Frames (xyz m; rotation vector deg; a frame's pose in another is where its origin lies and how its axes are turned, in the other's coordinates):
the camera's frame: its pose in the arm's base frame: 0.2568 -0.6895 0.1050 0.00 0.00 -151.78
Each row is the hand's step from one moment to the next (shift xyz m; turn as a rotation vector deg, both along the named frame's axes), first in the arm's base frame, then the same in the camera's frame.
Working: the arm's base frame: its pose in the camera's frame: -0.0998 -0.7290 -0.1050 0.00 0.00 151.78

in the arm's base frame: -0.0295 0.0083 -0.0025 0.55 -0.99 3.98
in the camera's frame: 0.0221 -0.0213 -0.0025 -0.02 1.13 3.98
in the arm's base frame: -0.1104 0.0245 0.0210 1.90 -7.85 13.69
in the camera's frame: 0.0857 -0.0738 0.0210 2.04 7.82 13.69
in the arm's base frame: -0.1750 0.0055 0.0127 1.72 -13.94 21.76
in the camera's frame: 0.1516 -0.0876 0.0127 5.08 13.10 21.76
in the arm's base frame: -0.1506 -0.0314 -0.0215 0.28 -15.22 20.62
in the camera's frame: 0.1475 -0.0435 -0.0215 6.95 13.54 20.62
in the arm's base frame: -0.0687 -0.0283 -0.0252 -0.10 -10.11 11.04
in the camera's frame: 0.0739 -0.0075 -0.0252 4.87 8.86 11.04
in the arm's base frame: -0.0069 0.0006 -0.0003 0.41 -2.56 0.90
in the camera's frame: 0.0058 -0.0038 -0.0003 0.85 2.45 0.90
